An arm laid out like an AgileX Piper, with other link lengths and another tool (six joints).
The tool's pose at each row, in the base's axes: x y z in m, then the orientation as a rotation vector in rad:
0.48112, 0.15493, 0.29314, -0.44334, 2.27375, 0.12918
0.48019, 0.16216, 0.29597, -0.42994, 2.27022, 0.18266
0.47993, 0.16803, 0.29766, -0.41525, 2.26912, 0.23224
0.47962, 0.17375, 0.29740, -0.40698, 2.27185, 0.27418
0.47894, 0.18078, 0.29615, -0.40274, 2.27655, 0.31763
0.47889, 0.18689, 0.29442, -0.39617, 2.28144, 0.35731
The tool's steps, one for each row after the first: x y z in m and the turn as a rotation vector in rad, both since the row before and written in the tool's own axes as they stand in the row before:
-0.00349, 0.00694, -0.00089, -0.03360, -0.01066, 0.02583
-0.00255, 0.00555, 0.00025, -0.03068, -0.00739, 0.02601
-0.00088, 0.00542, 0.00165, -0.02761, -0.00130, 0.01986
-0.00006, 0.00667, 0.00263, -0.03011, 0.00190, 0.01796
0.00018, 0.00546, 0.00324, -0.02660, 0.00223, 0.01839

